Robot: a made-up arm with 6 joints. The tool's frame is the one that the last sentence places.
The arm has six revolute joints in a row. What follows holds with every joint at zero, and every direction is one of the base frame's. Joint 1 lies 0.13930 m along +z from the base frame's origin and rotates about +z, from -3.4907 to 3.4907 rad. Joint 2 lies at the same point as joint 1 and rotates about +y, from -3.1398 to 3.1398 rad. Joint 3 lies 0.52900 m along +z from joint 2 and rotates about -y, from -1.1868 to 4.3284 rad. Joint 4 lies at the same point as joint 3 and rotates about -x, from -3.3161 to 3.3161 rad. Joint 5 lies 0.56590 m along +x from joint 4 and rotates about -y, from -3.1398 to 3.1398 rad. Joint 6 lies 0.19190 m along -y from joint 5 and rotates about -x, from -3.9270 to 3.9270 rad. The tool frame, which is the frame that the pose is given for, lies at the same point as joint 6; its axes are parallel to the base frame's.
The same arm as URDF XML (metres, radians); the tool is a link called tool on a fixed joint. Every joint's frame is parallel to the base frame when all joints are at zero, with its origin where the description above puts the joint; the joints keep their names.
<robot name="arm">
<joint name="tool_fixed" type="fixed"><parent link="link6"/><child link="tool"/><origin xyz="0.0000 0.0000 0.0000"/></joint>
<joint name="joint 6" type="revolute"><parent link="link5"/><child link="link6"/><origin xyz="0.0000 -0.1919 0.0000"/><axis xyz="-1 0 0"/><limit lower="-3.9270" upper="3.9270"/></joint>
<joint name="joint 5" type="revolute"><parent link="link4"/><child link="link5"/><origin xyz="0.5659 0.0000 0.0000"/><axis xyz="0 -1 0"/><limit lower="-3.1398" upper="3.1398"/></joint>
<joint name="joint 4" type="revolute"><parent link="link3"/><child link="link4"/><origin xyz="0.0000 0.0000 0.0000"/><axis xyz="-1 0 0"/><limit lower="-3.3161" upper="3.3161"/></joint>
<joint name="joint 3" type="revolute"><parent link="link2"/><child link="link3"/><origin xyz="0.0000 0.0000 0.5290"/><axis xyz="0 -1 0"/><limit lower="-1.1868" upper="4.3284"/></joint>
<joint name="joint 2" type="revolute"><parent link="link1"/><child link="link2"/><origin xyz="0.0000 0.0000 0.0000"/><axis xyz="0 1 0"/><limit lower="-3.1398" upper="3.1398"/></joint>
<joint name="joint 1" type="revolute"><parent link="base"/><child link="link1"/><origin xyz="0.0000 0.0000 0.1393"/><axis xyz="0 0 1"/><limit lower="-3.4907" upper="3.4907"/></joint>
<link name="base"/>
<link name="link1"/>
<link name="link2"/>
<link name="link3"/>
<link name="link4"/>
<link name="link5"/>
<link name="link6"/>
<link name="tool"/>
</robot>

